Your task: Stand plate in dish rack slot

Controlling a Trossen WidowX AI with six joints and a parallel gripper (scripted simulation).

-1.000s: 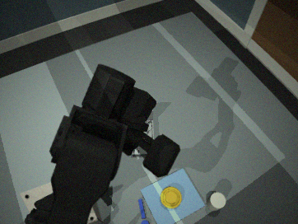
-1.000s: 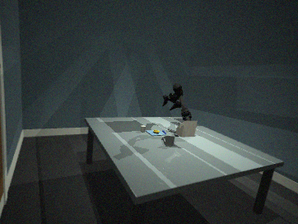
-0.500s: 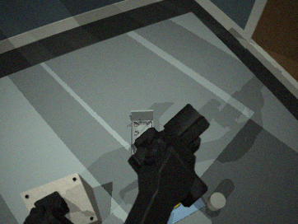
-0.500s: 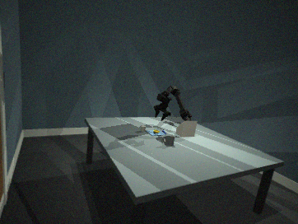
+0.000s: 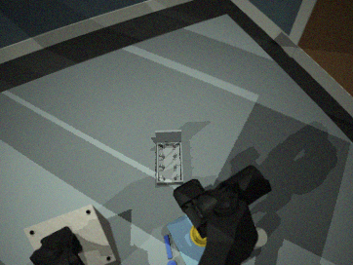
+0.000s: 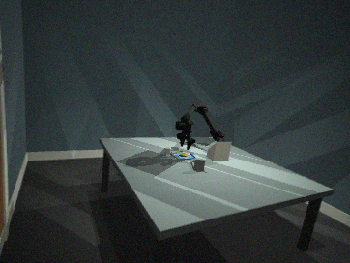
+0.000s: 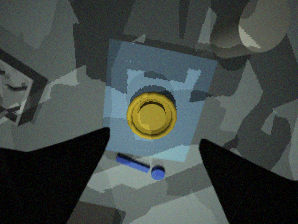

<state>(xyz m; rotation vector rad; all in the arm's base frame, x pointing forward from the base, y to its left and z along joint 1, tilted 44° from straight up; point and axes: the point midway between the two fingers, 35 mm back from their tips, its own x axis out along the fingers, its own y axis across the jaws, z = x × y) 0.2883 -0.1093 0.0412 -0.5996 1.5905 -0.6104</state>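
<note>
My gripper tip is now 5 cm above the plate. Also, from my gripper tip: white cup (11 cm ahead, 7 cm to the right, 4 cm below); then dish rack (22 cm to the left, 4 cm below, 2 cm ahead).
</note>
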